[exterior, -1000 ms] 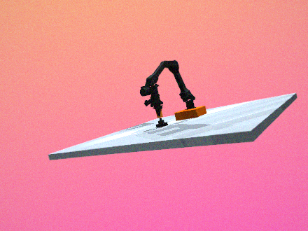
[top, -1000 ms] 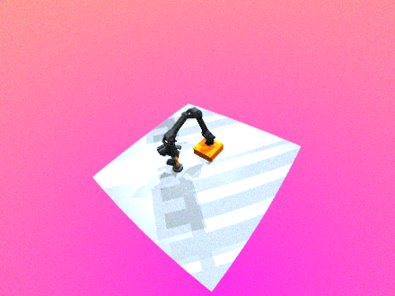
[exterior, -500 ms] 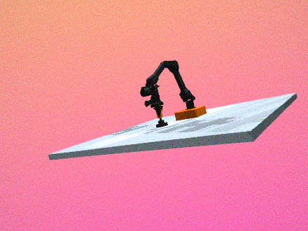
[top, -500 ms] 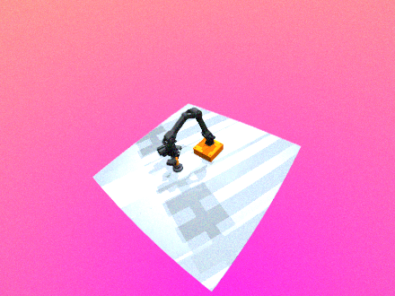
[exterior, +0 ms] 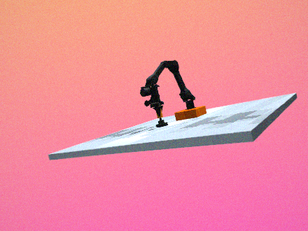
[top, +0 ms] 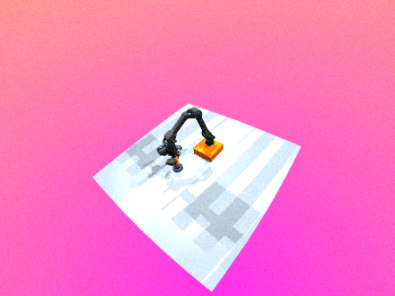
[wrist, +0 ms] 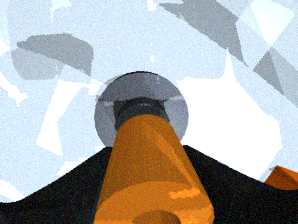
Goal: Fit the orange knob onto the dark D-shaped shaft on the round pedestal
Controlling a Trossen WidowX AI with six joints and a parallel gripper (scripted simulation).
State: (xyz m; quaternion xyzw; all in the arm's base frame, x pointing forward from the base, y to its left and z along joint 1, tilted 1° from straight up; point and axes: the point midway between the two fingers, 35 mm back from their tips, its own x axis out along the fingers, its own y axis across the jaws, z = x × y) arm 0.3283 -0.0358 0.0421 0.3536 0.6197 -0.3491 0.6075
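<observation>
The orange knob lies 2 cm above my gripper tip. Also, from my gripper tip: pedestal: 4 cm below.
</observation>
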